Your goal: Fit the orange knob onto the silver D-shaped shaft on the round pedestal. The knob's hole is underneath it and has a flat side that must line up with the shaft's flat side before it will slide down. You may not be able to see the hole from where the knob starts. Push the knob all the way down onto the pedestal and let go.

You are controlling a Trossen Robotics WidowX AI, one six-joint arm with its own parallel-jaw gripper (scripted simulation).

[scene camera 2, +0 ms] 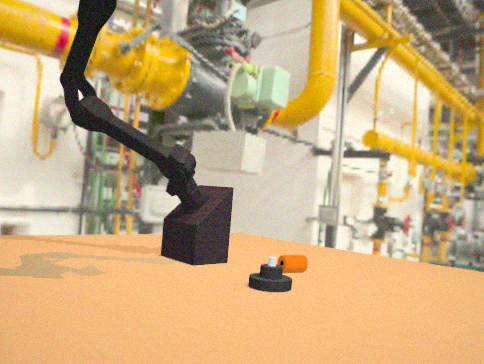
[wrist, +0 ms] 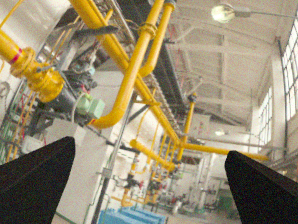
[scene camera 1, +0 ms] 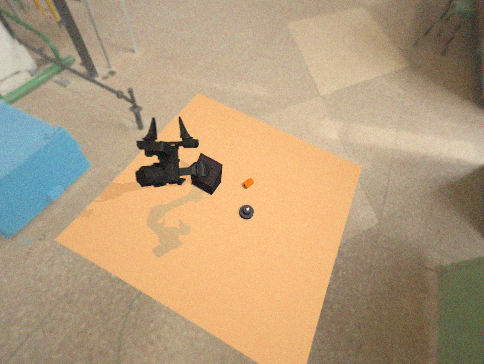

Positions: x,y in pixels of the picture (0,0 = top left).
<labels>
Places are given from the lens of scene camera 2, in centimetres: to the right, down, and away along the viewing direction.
round black pedestal (scene camera 2: pixel 270 279): 5, 18, 76
</labels>
